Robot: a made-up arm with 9 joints.
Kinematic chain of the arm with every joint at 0, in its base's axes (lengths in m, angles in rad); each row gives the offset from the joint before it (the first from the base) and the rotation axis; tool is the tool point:
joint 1: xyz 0 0 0.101 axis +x
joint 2: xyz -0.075 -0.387 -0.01 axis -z
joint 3: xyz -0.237 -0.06 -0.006 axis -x
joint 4: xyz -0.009 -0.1 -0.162 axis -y
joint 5: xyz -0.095 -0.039 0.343 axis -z
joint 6: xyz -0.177 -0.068 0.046 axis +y
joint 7: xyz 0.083 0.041 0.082 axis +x
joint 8: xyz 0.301 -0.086 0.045 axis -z
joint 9: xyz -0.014 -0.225 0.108 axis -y
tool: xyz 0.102 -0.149 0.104
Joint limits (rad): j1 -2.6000..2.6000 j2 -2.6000..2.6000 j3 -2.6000..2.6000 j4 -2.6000..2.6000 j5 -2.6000..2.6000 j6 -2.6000..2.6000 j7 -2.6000..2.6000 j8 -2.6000..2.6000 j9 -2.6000..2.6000
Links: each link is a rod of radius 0.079 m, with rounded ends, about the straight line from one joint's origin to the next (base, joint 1, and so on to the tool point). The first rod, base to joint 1, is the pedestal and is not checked.
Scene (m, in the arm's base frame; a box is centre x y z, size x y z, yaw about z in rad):
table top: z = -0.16
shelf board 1: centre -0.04 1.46 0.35 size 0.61 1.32 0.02 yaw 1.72
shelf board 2: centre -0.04 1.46 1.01 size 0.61 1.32 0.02 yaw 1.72
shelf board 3: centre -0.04 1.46 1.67 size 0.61 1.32 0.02 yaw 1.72
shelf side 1: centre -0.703 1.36 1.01 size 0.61 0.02 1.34 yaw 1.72
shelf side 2: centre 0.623 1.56 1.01 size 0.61 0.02 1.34 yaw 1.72
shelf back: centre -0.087 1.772 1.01 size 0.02 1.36 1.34 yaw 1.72
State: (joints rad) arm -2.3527 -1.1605 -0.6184 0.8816 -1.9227 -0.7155 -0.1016 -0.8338 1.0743
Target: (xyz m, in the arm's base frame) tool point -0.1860 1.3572 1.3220
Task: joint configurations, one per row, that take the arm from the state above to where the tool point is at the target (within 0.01 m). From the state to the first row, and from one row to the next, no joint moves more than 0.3 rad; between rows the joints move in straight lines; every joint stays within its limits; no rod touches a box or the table.
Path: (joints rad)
1: -2.0921 -1.1757 -0.6375 0.7286 -1.8583 -0.5337 0.1354 -0.6949 1.1507
2: -1.8316 -1.1910 -0.6565 0.5756 -1.7938 -0.3518 0.3724 -0.5559 1.2271
3: -1.8048 -1.1617 -0.6612 0.7766 -1.7941 -0.4573 0.2190 -0.6546 1.1781
4: -1.7780 -1.1325 -0.6658 0.9775 -1.7944 -0.5628 0.0657 -0.7533 1.1291
5: -2.0592 -1.1332 -0.6574 1.1094 -1.8057 -0.7674 -0.1604 -0.8828 1.0594
6: -2.3405 -1.1339 -0.6491 1.2414 -1.8170 -0.9720 -0.3866 -1.0122 0.9897

